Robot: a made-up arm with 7 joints.
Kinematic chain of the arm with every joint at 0, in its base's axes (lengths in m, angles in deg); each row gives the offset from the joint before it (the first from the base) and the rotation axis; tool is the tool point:
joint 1: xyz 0 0 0.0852 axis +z
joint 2: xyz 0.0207 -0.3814 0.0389 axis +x
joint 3: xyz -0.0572 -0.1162 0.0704 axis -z
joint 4: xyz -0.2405 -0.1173 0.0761 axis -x
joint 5: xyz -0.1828 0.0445 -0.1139 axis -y
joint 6: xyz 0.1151 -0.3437 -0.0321 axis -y
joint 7: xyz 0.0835 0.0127 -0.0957 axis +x
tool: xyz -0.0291 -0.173 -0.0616
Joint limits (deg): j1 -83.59..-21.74 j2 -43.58..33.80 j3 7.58..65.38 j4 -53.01..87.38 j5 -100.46..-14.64 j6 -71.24..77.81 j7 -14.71..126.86
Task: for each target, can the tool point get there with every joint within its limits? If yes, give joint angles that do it. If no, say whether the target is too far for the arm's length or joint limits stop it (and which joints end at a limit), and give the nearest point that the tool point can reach.
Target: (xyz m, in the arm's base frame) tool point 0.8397 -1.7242 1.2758
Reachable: no: too far | nearest point -0.4302 -0.6958 0.6615 | short by 1.746 m
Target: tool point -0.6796 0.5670 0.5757
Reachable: yes | joints -69.59 -7.25 30.91 55.59 -88.71 -59.85 36.86
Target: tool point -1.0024 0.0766 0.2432
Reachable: yes | joints -29.90 -4.22 41.37 14.69 -91.21 -33.00 34.28
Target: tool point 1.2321 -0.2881 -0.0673
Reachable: no: joint limits stop it (at a limit: joint 1, joint 3, joint 4) | nearest point 0.1779 0.2061 0.0534 | short by 1.171 m
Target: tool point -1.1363 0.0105 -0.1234
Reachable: yes | joints -47.33 26.57 20.60 32.04 -44.30 -11.35 51.68
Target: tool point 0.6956 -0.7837 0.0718
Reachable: no: joint limits stop it (at a limit: joint 1, joint 2, joint 3, joint 4) | nearest point -0.2040 -0.4276 -0.1006 | short by 0.983 m
